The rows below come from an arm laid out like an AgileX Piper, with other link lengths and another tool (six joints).
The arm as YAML. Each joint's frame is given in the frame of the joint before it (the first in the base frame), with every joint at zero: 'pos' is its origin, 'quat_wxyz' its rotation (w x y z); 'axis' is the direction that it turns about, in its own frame. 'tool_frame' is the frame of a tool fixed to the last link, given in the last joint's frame.
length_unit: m
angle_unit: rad
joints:
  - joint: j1
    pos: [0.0, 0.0, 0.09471]
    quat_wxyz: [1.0, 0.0, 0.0, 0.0]
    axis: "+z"
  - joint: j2
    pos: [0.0, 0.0, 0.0]
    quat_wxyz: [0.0, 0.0, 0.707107, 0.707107]
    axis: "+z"
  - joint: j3
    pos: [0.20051, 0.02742, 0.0]
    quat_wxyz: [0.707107, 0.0, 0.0, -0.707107]
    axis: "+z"
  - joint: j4
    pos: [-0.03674, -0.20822, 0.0]
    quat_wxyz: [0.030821, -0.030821, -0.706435, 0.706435]
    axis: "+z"
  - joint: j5
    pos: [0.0, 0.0, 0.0]
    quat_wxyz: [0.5, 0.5, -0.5, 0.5]
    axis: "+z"
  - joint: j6
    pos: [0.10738, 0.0, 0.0]
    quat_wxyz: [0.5, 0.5, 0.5, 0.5]
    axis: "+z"
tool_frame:
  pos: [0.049, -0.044, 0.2]
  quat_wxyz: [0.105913, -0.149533, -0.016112, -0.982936]
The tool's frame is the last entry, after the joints.
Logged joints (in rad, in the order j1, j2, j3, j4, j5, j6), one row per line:
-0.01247 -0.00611 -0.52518 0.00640 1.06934 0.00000
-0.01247 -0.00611 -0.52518 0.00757 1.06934 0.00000
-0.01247 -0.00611 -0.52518 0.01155 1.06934 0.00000
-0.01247 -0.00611 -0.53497 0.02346 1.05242 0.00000
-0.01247 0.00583 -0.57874 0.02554 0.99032 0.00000
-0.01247 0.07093 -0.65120 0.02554 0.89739 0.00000
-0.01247 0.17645 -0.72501 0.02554 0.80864 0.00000
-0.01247 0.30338 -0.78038 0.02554 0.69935 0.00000
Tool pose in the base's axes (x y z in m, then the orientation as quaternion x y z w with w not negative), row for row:
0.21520 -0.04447 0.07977 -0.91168 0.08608 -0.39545 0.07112
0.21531 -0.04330 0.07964 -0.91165 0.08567 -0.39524 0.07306
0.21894 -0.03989 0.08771 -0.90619 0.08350 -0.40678 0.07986
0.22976 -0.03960 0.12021 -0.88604 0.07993 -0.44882 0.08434
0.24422 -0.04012 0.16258 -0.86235 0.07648 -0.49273 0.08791
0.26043 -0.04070 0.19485 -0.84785 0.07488 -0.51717 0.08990
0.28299 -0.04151 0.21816 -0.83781 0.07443 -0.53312 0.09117
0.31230 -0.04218 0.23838 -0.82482 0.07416 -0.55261 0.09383
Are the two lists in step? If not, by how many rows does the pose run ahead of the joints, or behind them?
The pose runs 1 row ahead of the joints: the pose in row i belongs to the joints in row i + 1.
